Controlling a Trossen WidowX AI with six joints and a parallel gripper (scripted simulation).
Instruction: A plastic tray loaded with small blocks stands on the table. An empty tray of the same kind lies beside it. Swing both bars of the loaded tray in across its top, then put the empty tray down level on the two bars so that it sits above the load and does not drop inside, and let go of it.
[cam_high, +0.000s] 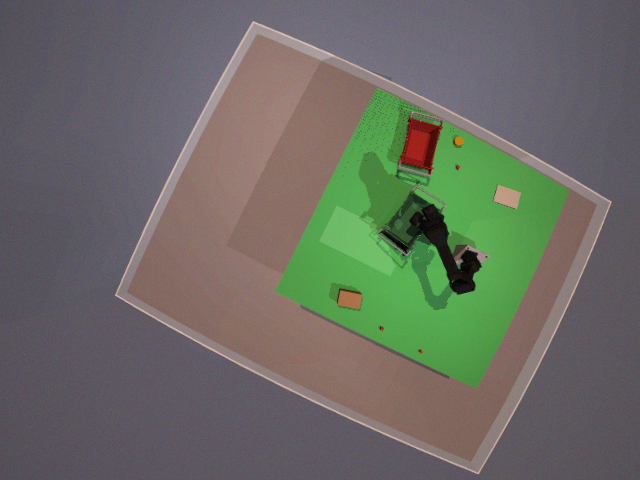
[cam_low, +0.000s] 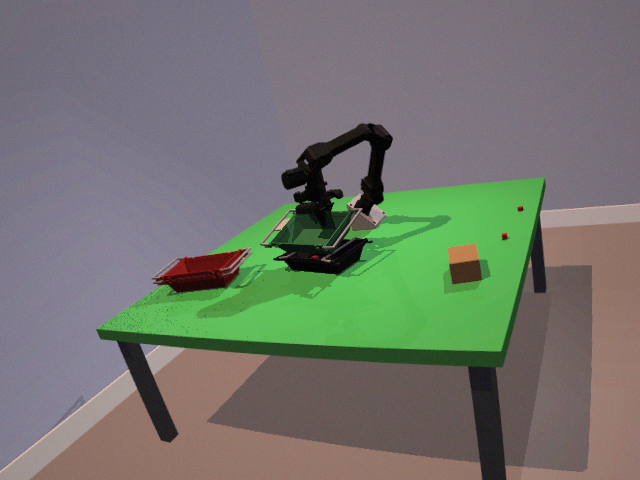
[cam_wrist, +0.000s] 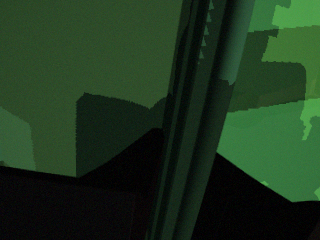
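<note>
Now: the green tray 70 mm ahead of my gripper tip, 30 mm to the right of it and 10 mm above it. Round my gripper tip: brown box: 220 mm ahead, 460 mm to the left, 90 mm below; tan flat plate: 480 mm behind, 360 mm to the right, 120 mm below.
</note>
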